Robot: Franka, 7 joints.
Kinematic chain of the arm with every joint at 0, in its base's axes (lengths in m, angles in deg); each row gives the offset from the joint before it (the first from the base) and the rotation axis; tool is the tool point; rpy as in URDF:
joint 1: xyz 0 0 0.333 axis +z
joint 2: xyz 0 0 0 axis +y
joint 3: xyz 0 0 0.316 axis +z
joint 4: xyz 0.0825 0 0 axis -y
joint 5: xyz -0.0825 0 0.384 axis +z
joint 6: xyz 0 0 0 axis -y
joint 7: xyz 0.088 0 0 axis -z
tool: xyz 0 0 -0.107 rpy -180 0 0
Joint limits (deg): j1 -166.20..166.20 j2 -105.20..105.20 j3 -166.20..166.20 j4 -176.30..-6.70 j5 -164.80..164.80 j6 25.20..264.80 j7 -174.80..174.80
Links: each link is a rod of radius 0.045 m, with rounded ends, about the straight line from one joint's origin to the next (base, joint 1, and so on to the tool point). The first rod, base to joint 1, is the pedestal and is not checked.
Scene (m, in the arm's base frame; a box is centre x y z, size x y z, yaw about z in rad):
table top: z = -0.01
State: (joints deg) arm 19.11 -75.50 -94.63 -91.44 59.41 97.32 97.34
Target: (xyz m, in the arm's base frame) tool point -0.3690 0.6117 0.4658
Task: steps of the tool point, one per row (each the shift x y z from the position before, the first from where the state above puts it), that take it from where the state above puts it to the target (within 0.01 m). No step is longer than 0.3 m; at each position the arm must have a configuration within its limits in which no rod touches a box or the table.
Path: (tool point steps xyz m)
1: -0.2019 0.0631 0.0359
2: -0.1785 0.1324 0.0270
3: -0.1295 0.1918 0.0161
4: -0.0588 0.2314 0.0039
5: 0.0243 0.2432 -0.0095
6: 0.1082 0.2230 -0.0232
7: 0.1804 0.1723 -0.0365

